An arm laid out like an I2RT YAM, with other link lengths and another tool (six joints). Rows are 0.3 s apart.
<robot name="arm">
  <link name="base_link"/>
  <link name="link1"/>
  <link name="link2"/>
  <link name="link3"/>
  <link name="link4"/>
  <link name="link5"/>
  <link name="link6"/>
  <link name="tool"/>
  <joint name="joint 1" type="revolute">
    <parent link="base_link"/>
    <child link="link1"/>
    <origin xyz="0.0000 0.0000 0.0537"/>
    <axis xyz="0 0 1"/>
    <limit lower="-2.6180" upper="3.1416"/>
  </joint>
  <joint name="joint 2" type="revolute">
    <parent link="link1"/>
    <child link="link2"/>
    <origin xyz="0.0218 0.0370 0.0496" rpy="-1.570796 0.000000 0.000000"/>
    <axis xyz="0 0 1"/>
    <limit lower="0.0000" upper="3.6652"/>
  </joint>
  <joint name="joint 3" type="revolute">
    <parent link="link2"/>
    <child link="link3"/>
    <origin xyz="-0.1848 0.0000 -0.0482" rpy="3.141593 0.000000 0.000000"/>
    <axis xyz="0 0 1"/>
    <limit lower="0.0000" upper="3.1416"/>
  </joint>
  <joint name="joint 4" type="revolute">
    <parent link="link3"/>
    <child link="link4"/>
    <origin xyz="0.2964 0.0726 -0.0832"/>
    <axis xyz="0 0 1"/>
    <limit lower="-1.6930" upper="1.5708"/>
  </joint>
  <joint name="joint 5" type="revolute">
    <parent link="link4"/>
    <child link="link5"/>
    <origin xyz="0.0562 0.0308 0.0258" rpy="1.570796 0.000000 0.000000"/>
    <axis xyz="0 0 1"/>
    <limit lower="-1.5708" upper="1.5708"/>
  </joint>
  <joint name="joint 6" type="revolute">
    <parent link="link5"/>
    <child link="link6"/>
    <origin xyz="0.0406 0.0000 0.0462" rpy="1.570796 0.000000 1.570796"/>
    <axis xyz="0 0 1"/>
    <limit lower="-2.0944" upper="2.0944"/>
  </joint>
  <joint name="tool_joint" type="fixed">
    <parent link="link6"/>
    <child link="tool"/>
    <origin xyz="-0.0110 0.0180 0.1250" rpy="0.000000 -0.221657 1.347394"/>
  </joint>
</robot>
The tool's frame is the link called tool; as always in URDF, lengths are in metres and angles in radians.
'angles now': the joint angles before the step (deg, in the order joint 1, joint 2, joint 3, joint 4, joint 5, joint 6). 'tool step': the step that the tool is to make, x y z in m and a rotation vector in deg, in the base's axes. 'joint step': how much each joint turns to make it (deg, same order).
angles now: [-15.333, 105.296, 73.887, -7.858, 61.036, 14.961]
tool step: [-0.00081, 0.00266, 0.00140, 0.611, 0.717, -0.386]
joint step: [0.329, 0.372, 1.334, -3.212, 0.284, 1.596]
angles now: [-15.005, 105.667, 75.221, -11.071, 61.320, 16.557]
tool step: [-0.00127, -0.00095, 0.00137, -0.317, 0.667, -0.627]
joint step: [0.001, 0.438, 0.743, -0.983, 0.787, 0.131]
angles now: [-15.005, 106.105, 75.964, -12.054, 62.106, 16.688]
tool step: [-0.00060, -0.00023, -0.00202, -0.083, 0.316, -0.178]
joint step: [0.001, 0.327, -0.002, 0.044, 0.241, 0.001]
